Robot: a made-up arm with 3 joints. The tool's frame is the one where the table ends. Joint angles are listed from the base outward.
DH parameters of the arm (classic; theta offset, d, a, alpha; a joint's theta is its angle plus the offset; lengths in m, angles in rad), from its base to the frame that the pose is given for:
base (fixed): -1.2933 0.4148 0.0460 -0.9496
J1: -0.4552 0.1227 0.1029 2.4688
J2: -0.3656 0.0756 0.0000 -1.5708
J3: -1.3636 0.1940 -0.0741 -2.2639
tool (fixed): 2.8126 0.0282 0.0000 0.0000
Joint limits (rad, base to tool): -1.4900..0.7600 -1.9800..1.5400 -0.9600..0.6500
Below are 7 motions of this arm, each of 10 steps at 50 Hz.
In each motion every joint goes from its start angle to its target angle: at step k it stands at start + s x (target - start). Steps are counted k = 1, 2, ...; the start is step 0. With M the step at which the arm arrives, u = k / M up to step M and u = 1 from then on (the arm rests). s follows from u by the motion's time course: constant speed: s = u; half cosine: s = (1 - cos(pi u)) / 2; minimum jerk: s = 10 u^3 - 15 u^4 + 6 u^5.
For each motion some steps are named. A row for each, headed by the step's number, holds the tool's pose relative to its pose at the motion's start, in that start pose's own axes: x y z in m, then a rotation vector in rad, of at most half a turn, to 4 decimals.
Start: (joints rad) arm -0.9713 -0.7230 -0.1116
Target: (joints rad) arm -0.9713 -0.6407 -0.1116
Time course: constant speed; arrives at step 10
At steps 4, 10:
4: 0.0016 -0.0030 -0.0047 -0.0304 -0.0125 -0.0024
10: 0.0041 -0.0079 -0.0115 -0.0759 -0.0312 -0.0060

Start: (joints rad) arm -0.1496 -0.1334 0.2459
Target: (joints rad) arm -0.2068 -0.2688 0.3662
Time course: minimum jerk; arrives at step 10
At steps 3, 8, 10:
3: -0.0016 0.0002 -0.0005 0.0058 0.0200 -0.0023
8: -0.0100 0.0007 -0.0029 0.0294 0.1177 -0.0101
10: -0.0106 0.0007 -0.0031 0.0308 0.1251 -0.0105

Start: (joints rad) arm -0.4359 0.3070 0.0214
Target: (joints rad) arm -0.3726 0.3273 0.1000
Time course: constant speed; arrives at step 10
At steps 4, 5, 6, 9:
4: 0.0023 -0.0008 0.0014 -0.0012 0.0393 -0.0286
5: 0.0029 -0.0010 0.0018 -0.0015 0.0492 -0.0357
6: 0.0034 -0.0012 0.0021 -0.0019 0.0590 -0.0428
9: 0.0051 -0.0019 0.0031 -0.0030 0.0888 -0.0639

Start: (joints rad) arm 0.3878 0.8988 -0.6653
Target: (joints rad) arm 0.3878 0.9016 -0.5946
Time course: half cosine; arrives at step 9
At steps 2, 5, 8, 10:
2: 0.0003 -0.0003 -0.0005 -0.0024 0.0060 -0.0052
5: 0.0013 -0.0017 -0.0026 -0.0119 0.0301 -0.0260
8: 0.0022 -0.0029 -0.0044 -0.0196 0.0498 -0.0430
10: 0.0022 -0.0030 -0.0045 -0.0202 0.0513 -0.0443

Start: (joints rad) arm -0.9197 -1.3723 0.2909
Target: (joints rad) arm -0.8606 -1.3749 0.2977
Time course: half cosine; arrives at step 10
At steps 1, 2, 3, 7, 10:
1: 0.0000 0.0003 0.0003 0.0014 0.0004 -0.0002
2: -0.0001 0.0011 0.0011 0.0056 0.0014 -0.0007
3: -0.0002 0.0024 0.0024 0.0121 0.0030 -0.0014
7: -0.0008 0.0092 0.0092 0.0465 0.0118 -0.0055
10: -0.0010 0.0115 0.0117 0.0586 0.0149 -0.0068

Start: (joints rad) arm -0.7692 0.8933 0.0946
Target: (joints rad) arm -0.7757 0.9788 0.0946
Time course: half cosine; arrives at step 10
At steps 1, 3, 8, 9, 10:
1: 0.0002 -0.0002 -0.0003 -0.0018 -0.0012 -0.0005
3: 0.0015 -0.0015 -0.0024 -0.0153 -0.0098 -0.0041
8: 0.0068 -0.0070 -0.0102 -0.0673 -0.0432 -0.0182
9: 0.0074 -0.0076 -0.0110 -0.0726 -0.0466 -0.0196
10: 0.0076 -0.0078 -0.0112 -0.0744 -0.0478 -0.0201

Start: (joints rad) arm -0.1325 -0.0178 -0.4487
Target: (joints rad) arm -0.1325 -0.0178 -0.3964
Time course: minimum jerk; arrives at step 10
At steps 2, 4, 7, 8, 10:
2: 0.0001 -0.0001 -0.0002 -0.0008 0.0022 -0.0019
4: 0.0006 -0.0006 -0.0009 -0.0041 0.0121 -0.0106
7: 0.0015 -0.0017 -0.0025 -0.0109 0.0319 -0.0280
8: 0.0017 -0.0019 -0.0028 -0.0122 0.0359 -0.0315
10: 0.0018 -0.0020 -0.0030 -0.0130 0.0381 -0.0334

